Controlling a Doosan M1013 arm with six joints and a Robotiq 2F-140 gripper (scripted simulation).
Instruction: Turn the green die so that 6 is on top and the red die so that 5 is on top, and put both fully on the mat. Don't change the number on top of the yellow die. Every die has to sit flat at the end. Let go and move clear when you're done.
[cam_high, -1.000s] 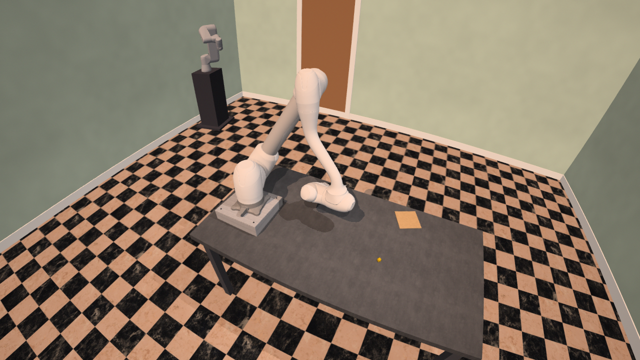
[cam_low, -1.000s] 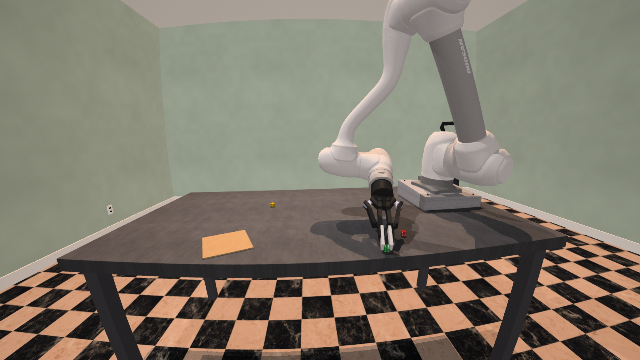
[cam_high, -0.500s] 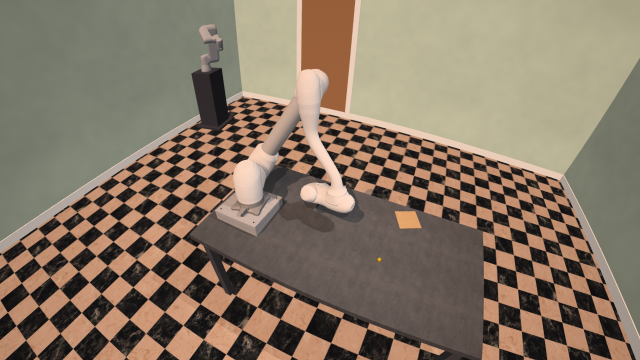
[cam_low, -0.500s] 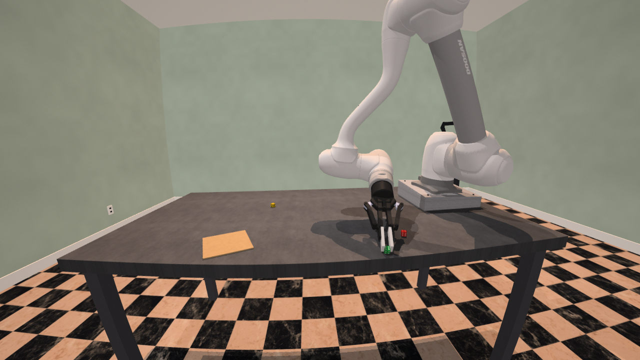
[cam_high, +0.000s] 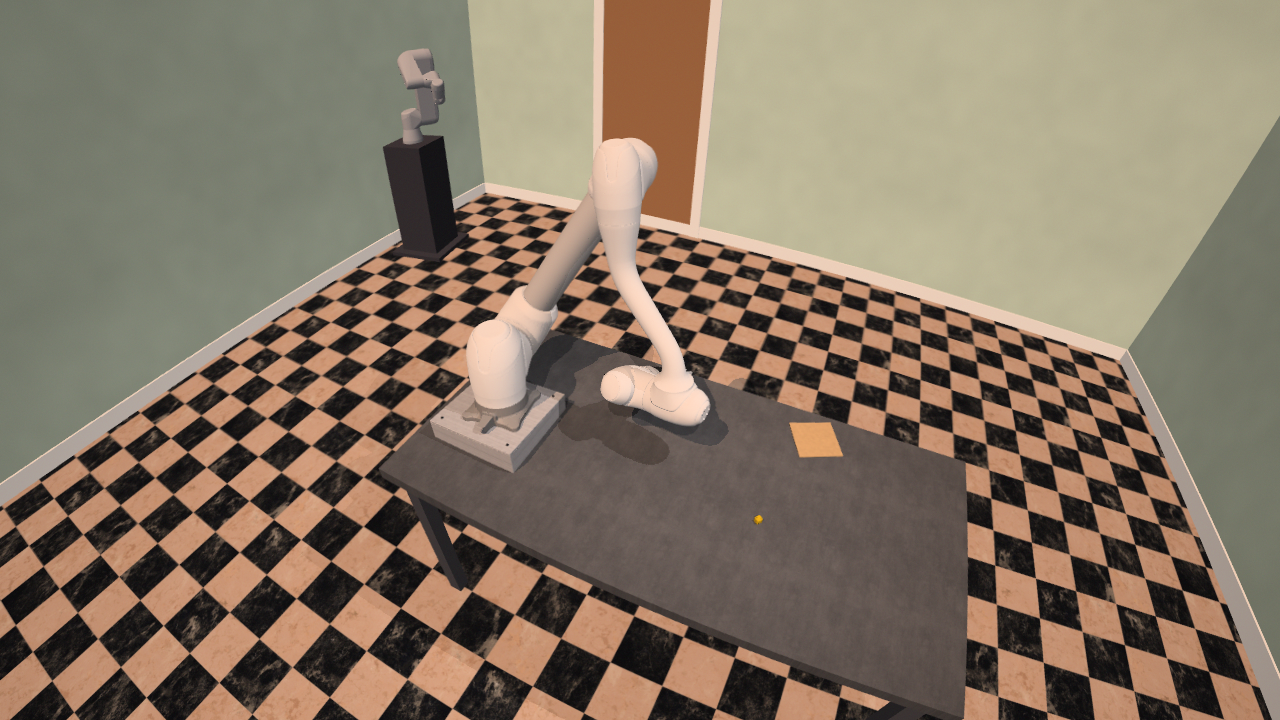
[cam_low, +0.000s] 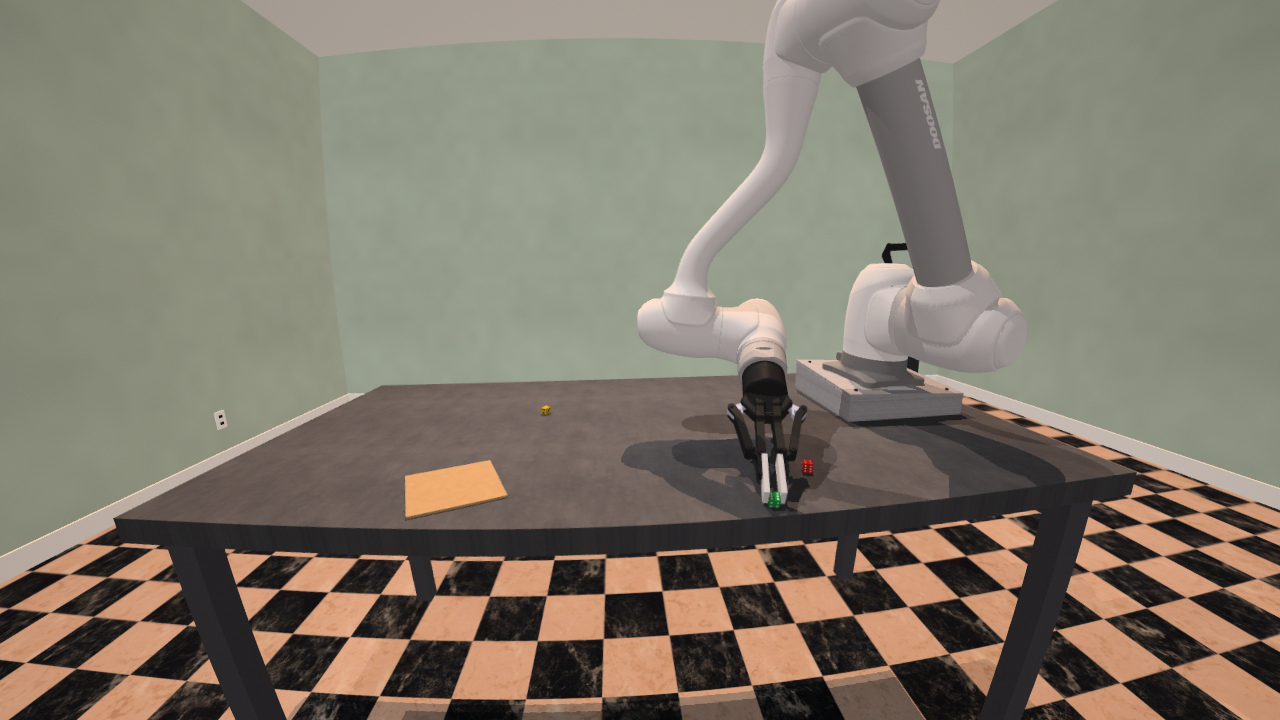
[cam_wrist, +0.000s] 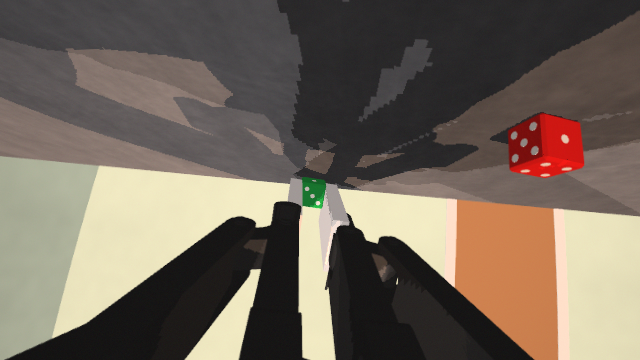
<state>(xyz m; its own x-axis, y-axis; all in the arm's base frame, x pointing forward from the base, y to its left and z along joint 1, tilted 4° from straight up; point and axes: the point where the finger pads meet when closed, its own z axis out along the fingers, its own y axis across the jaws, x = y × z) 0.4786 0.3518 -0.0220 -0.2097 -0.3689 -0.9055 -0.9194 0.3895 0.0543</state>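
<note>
Right now the red die is 10 cm behind my hand, 6 cm to the right of it and 2 cm below it. Round my hand: yellow die: 31 cm ahead, 49 cm to the right, 2 cm below; orange mat: 45 cm ahead, 15 cm to the right, 3 cm below; green die: 1 cm ahead, 2 cm to the left, 2 cm below.
</note>
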